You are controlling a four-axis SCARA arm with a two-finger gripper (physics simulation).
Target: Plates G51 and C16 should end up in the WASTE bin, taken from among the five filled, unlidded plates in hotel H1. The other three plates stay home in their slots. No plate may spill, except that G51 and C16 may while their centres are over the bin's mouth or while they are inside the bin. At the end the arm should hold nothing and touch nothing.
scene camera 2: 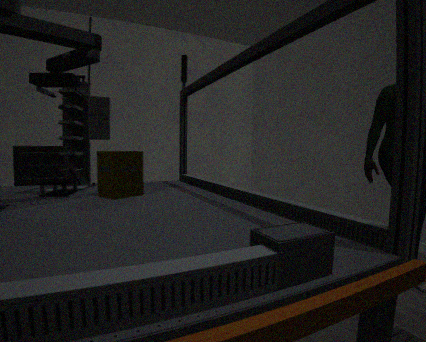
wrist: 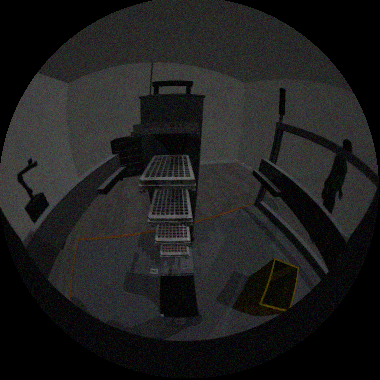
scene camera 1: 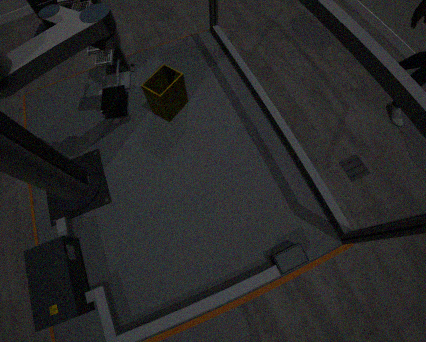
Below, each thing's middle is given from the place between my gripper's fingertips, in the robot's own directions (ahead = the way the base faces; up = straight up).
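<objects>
Hotel H1 [scene camera 2: 72,162], from my hand: 20 mm ahead of it, 180 mm to the left of it, 180 mm below it. Dark cabinet [scene camera 1: 51,276], from my hand: 470 mm behind, 830 mm to the right of it, 410 mm below. Grey box [scene camera 2: 302,260]: far ahead of my hand, far to the right of it and far below it.
</objects>
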